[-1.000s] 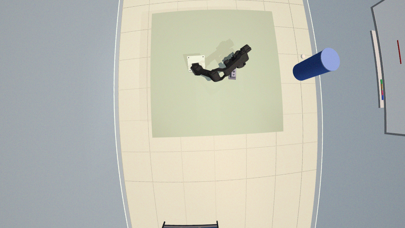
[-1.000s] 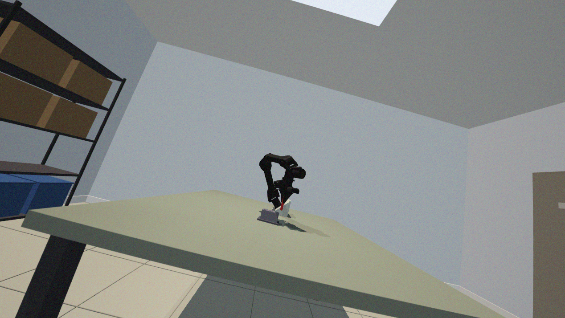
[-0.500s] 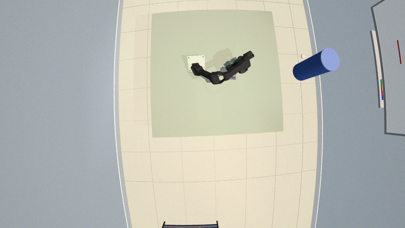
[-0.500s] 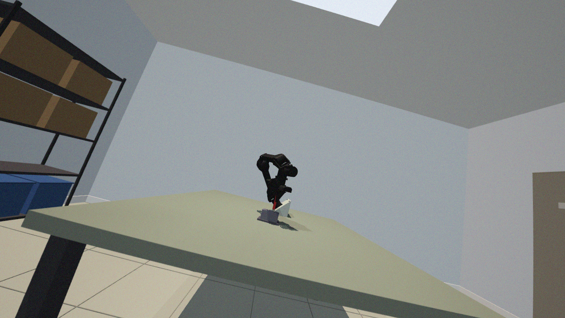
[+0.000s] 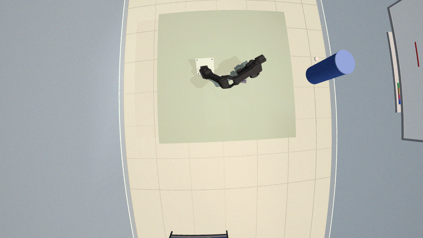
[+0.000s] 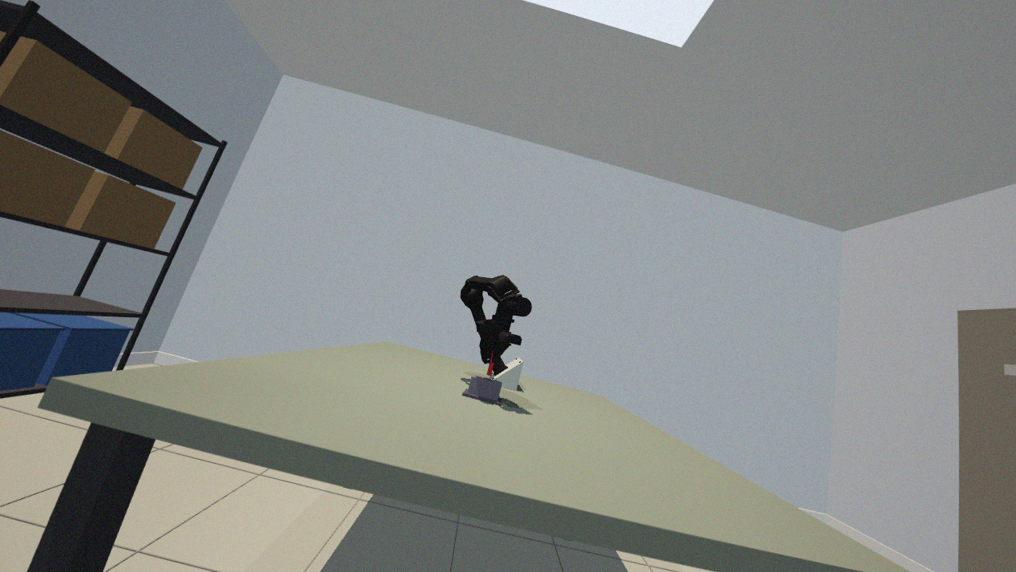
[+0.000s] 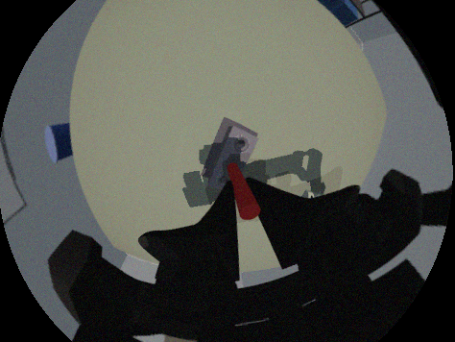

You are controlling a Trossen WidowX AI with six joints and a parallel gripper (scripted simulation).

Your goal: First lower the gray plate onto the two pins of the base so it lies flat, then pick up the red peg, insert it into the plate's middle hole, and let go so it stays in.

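The red peg is right at my gripper tip.
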